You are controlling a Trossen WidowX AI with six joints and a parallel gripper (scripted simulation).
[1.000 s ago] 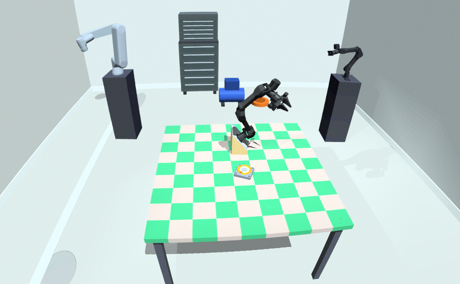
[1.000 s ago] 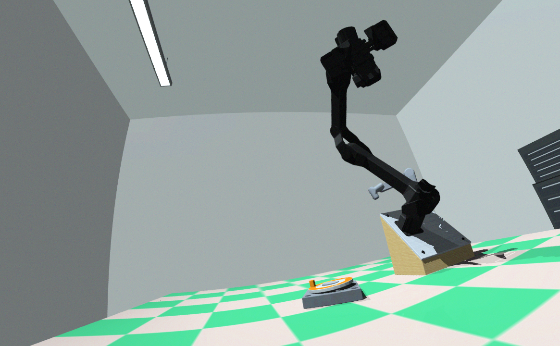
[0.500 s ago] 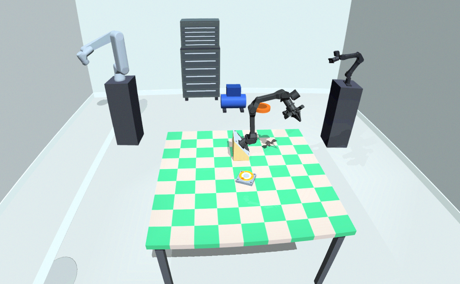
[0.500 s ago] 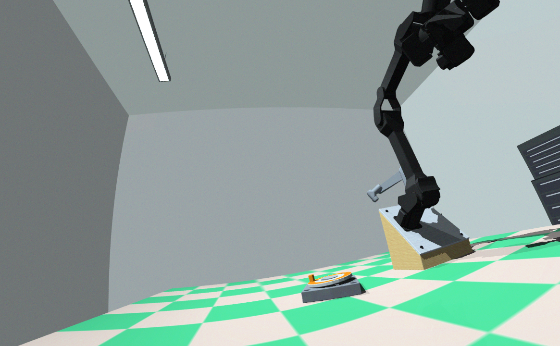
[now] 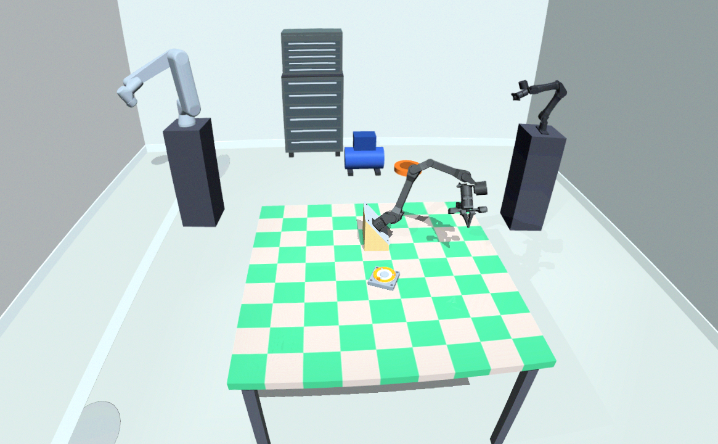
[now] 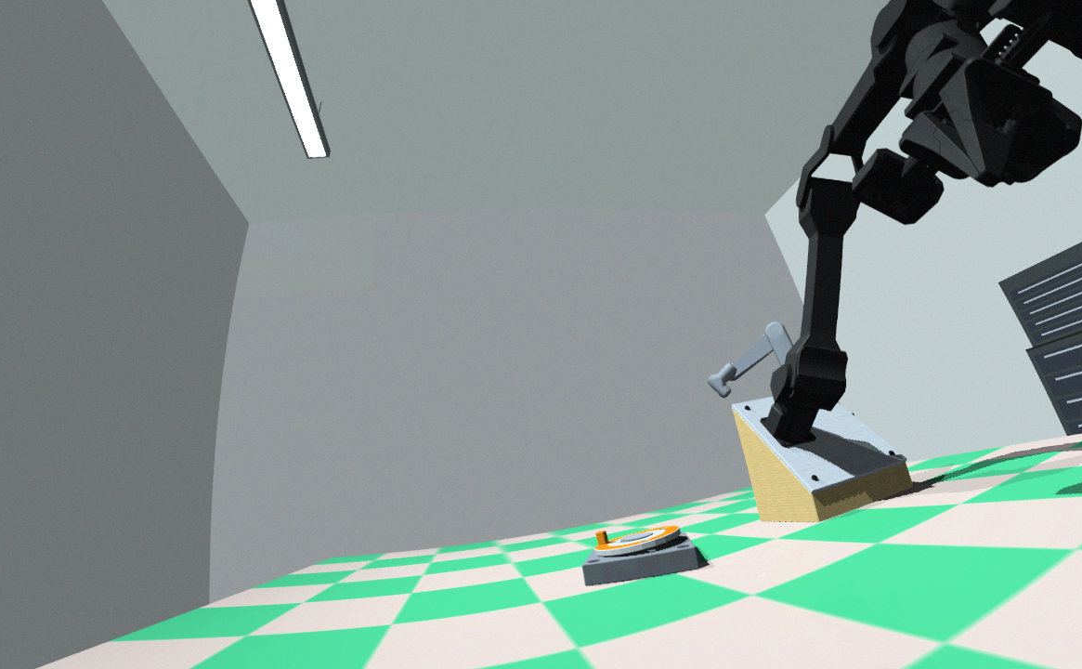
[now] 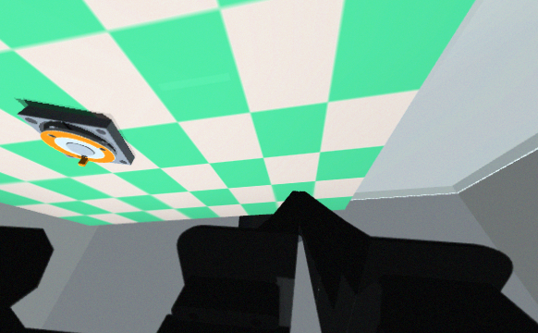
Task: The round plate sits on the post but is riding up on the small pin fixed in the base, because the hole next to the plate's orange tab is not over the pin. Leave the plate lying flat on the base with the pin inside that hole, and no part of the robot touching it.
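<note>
The plate is 150 mm ahead of my gripper tip, 420 mm to the right of it and 180 mm below it. Round my gripper tip: base (130 mm ahead, 410 mm to the right, 190 mm below).
</note>
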